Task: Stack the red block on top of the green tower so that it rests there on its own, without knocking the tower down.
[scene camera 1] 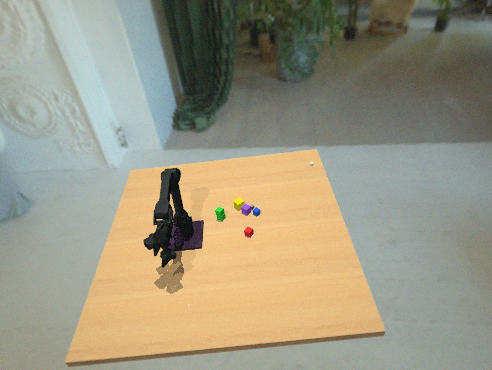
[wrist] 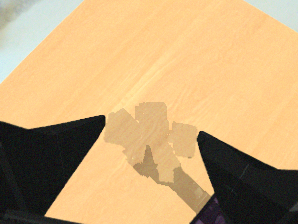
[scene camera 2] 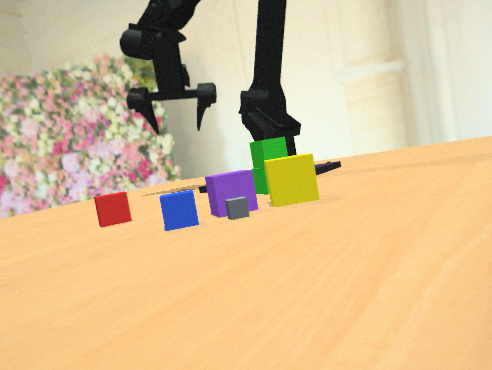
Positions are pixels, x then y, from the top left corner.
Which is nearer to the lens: the red block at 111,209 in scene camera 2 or the purple block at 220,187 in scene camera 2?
The purple block.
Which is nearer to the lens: the red block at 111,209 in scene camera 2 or the blue block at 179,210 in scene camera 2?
The blue block.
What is the gripper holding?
Nothing.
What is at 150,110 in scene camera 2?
The gripper.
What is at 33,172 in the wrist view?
The gripper.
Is the gripper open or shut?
Open.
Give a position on a yellow block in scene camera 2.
291,180
